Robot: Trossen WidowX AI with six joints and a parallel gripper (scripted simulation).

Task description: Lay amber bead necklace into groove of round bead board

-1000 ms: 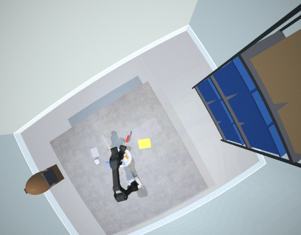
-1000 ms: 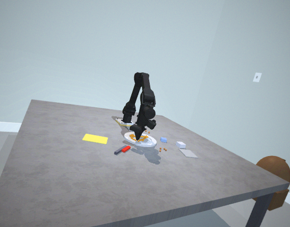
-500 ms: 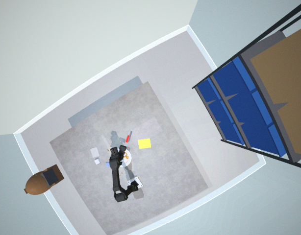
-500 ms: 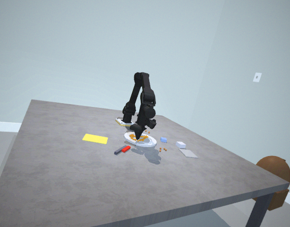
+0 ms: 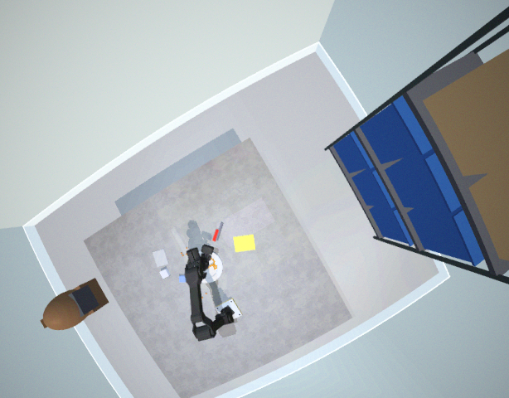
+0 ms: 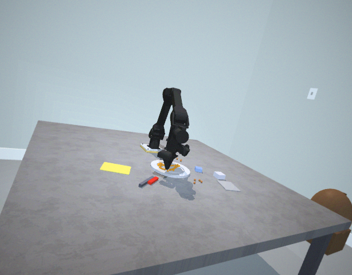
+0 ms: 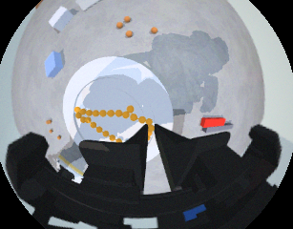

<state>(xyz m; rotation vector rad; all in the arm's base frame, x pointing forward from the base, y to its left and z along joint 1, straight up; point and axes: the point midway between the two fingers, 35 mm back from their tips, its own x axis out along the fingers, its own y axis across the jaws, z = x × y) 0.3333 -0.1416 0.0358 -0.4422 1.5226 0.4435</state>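
My gripper tip is 40 mm past the round white bead board, 50 mm to the right of it and 10 mm above it. Round my gripper tip: yellow sheet 80 mm behind, 220 mm to the right, 20 mm below; blue block 220 mm to the left, 10 mm below; grey tool 70 mm ahead, 140 mm to the right, 10 mm below.
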